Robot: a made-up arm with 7 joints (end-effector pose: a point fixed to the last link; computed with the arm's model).
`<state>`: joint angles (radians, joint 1 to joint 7).
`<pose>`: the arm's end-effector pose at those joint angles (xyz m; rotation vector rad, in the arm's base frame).
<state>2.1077 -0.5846 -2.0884 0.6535 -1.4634 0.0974 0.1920</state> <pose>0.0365 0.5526 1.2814 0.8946 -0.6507 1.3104</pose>
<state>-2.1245 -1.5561 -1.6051 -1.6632 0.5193 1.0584 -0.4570</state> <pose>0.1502 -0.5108 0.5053 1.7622 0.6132 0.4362</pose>
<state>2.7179 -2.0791 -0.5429 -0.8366 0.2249 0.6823 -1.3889</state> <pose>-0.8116 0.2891 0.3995 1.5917 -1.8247 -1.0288</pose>
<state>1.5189 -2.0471 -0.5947 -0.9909 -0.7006 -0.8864 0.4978</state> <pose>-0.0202 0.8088 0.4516 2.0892 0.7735 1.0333</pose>
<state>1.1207 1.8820 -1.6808 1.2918 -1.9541 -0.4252 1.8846</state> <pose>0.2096 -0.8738 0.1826 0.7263 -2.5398 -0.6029</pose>
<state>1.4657 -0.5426 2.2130 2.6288 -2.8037 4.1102 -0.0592</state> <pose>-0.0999 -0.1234 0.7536 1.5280 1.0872 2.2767</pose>
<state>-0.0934 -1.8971 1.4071 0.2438 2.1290 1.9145 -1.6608</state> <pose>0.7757 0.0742 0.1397 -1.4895 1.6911 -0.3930</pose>
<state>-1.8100 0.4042 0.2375 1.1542 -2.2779 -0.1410 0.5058</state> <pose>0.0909 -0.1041 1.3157 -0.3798 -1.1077 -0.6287</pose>
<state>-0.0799 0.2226 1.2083 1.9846 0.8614 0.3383 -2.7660</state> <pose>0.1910 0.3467 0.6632 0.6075 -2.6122 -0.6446</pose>
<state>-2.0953 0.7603 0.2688 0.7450 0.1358 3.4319 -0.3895</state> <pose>0.0802 0.2929 1.0872 -1.3956 1.3138 0.8513</pose>
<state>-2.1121 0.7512 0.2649 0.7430 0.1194 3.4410 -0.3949</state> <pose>0.0813 0.2882 1.0901 -1.3790 1.3310 0.8186</pose>
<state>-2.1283 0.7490 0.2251 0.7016 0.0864 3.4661 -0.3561</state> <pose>0.0817 0.3037 1.0916 -1.3646 1.4445 0.7515</pose>
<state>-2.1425 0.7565 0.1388 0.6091 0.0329 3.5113 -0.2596</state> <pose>0.0848 0.3458 1.0874 -1.3241 1.6814 0.6280</pose>
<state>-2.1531 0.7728 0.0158 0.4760 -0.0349 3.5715 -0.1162</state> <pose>0.0966 0.4080 1.0709 -1.2040 2.0034 0.4336</pose>
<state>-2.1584 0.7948 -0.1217 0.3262 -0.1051 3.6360 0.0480</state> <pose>0.1198 0.4743 1.0396 -0.9777 2.3191 0.1807</pose>
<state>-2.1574 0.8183 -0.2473 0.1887 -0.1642 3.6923 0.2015</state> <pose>0.1486 0.5283 0.9999 -0.6942 2.5403 -0.0787</pose>
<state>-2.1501 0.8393 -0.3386 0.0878 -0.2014 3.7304 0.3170</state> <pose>0.1718 0.5633 0.9642 -0.4562 2.6481 -0.2772</pose>
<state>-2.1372 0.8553 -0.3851 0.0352 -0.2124 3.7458 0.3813</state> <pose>0.1809 0.5822 0.9416 -0.3392 2.6846 -0.3752</pose>
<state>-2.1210 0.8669 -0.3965 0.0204 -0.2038 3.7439 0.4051</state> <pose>0.1776 0.5917 0.9314 -0.3311 2.6940 -0.3910</pose>
